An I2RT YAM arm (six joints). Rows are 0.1 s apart.
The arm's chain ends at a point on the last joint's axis. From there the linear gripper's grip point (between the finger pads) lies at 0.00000 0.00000 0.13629 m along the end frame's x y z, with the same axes.
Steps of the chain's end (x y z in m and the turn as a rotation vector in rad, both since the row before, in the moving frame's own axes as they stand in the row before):
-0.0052, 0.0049, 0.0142, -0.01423, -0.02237, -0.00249
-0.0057, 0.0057, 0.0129, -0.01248, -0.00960, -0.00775
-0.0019, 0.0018, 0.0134, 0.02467, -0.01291, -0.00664
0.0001, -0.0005, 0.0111, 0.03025, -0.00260, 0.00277
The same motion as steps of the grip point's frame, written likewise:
-0.0082, 0.0068, 0.0142, -0.01423, -0.02237, -0.00249
-0.0070, 0.0074, 0.0129, -0.01248, -0.00960, -0.00775
-0.0037, -0.0016, 0.0133, 0.02467, -0.01291, -0.00664
-0.0002, -0.0046, 0.0110, 0.03025, -0.00260, 0.00277

